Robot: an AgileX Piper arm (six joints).
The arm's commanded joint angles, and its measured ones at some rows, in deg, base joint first. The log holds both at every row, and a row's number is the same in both.
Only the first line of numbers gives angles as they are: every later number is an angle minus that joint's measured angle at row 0.
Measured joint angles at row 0: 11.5, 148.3, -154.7, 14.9, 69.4, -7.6
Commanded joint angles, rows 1 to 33: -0.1, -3.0, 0.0, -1.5, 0.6, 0.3; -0.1, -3.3, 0.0, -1.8, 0.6, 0.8; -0.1, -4.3, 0.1, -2.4, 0.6, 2.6; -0.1, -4.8, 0.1, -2.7, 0.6, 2.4; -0.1, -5.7, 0.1, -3.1, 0.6, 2.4; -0.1, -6.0, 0.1, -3.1, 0.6, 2.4; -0.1, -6.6, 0.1, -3.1, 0.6, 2.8; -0.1, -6.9, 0.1, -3.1, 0.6, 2.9; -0.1, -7.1, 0.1, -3.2, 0.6, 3.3; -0.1, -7.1, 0.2, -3.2, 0.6, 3.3; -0.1, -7.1, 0.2, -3.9, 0.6, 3.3; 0.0, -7.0, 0.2, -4.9, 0.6, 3.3; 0.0, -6.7, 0.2, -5.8, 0.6, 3.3; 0.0, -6.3, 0.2, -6.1, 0.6, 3.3; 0.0, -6.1, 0.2, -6.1, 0.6, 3.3; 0.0, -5.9, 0.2, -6.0, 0.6, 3.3; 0.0, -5.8, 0.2, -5.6, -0.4, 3.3; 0.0, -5.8, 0.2, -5.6, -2.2, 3.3; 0.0, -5.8, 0.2, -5.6, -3.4, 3.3; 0.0, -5.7, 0.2, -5.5, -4.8, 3.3; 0.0, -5.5, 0.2, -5.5, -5.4, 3.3; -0.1, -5.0, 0.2, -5.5, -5.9, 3.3; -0.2, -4.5, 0.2, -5.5, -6.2, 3.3; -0.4, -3.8, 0.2, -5.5, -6.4, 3.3; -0.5, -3.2, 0.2, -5.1, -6.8, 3.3; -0.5, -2.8, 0.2, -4.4, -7.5, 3.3; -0.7, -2.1, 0.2, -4.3, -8.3, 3.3; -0.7, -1.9, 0.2, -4.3, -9.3, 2.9; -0.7, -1.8, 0.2, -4.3, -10.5, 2.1; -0.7, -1.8, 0.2, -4.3, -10.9, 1.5; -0.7, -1.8, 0.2, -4.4, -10.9, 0.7; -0.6, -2.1, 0.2, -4.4, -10.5, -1.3; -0.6, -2.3, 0.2, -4.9, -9.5, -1.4
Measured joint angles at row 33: -0.2, -1.4, 0.1, -4.6, -9.2, 1.7
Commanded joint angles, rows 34 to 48: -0.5, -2.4, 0.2, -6.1, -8.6, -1.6; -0.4, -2.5, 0.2, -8.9, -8.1, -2.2; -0.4, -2.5, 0.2, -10.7, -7.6, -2.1; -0.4, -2.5, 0.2, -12.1, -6.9, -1.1; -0.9, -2.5, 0.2, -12.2, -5.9, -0.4; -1.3, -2.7, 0.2, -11.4, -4.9, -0.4; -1.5, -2.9, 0.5, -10.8, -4.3, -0.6; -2.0, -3.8, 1.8, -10.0, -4.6, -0.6; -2.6, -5.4, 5.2, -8.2, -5.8, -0.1; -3.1, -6.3, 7.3, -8.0, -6.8, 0.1; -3.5, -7.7, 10.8, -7.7, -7.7, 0.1; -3.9, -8.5, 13.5, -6.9, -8.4, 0.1; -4.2, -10.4, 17.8, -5.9, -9.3, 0.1; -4.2, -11.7, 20.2, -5.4, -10.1, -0.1; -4.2, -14.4, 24.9, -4.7, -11.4, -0.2
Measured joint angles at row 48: -3.5, -8.8, 15.1, -6.9, -8.2, -0.1
